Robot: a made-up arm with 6 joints.
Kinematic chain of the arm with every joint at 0, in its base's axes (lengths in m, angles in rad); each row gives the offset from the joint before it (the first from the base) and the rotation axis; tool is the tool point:
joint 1: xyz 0 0 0.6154 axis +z
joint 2: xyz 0.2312 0 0 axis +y
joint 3: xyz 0 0 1.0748 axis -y
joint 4: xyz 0 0 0.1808 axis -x
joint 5: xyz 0.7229 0 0 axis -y
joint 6: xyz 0.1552 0 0 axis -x
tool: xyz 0 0 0
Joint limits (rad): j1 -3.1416..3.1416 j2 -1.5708..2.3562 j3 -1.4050..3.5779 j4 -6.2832..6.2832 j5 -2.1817..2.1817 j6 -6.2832..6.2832
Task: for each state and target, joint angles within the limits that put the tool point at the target. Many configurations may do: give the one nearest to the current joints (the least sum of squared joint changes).
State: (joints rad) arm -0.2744 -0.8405 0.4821 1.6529 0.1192 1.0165
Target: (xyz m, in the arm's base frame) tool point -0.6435 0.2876 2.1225
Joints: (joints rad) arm -0.3879 -0.9625 0.4670 1.6538 0.1482 1.0165
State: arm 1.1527 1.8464 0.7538 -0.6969 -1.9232 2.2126
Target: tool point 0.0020 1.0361 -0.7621
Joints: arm 1.4762 2.2792 0.5840 -0.7067 -1.8854 2.2126
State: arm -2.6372 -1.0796 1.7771 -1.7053 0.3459 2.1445
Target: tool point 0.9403 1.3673 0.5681
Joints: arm -2.2077 -1.3554 1.9072 -1.6950 0.3808 2.1445
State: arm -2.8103 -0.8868 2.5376 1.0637 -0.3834 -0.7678
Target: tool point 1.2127 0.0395 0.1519
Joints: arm -3.1416 -1.2706 2.7711 1.0634 -0.2955 -0.7678
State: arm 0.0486 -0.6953 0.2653 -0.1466 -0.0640 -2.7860
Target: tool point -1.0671 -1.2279 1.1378
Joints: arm 0.8541 -1.4888 0.9306 -0.1512 0.0871 -2.7860
